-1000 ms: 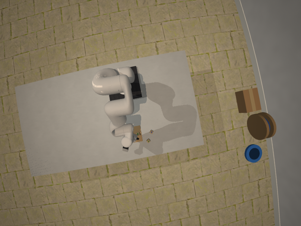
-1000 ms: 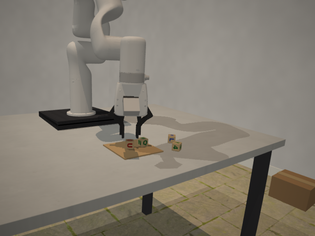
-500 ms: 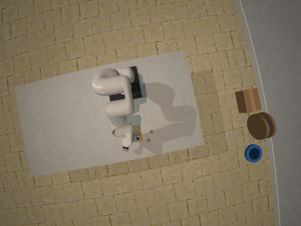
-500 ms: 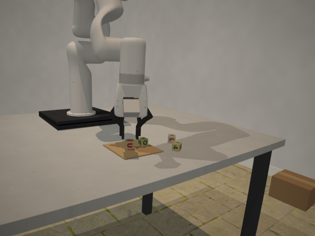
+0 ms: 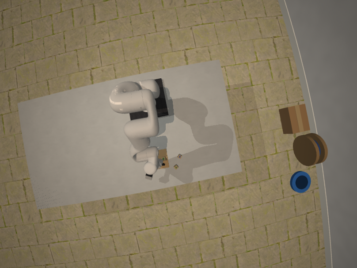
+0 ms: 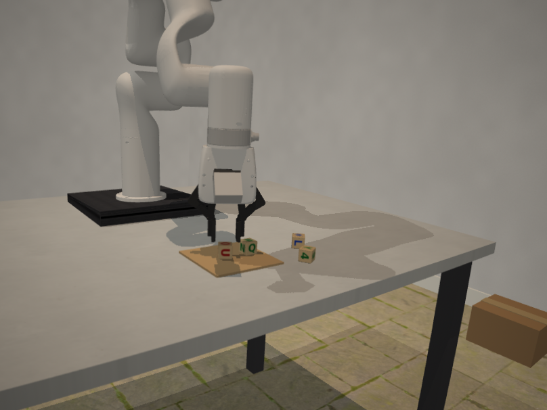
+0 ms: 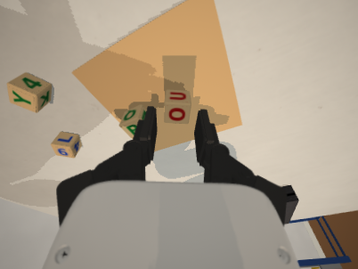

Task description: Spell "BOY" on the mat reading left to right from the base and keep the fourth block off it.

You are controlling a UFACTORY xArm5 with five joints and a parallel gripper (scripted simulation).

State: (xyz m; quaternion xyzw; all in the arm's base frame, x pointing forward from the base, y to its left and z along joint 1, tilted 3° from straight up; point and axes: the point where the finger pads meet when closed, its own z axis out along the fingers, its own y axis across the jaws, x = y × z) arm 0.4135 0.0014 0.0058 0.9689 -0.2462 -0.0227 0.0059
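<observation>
Now: hand 5 cm above the tan mat and 1 cm to the right of it.
</observation>
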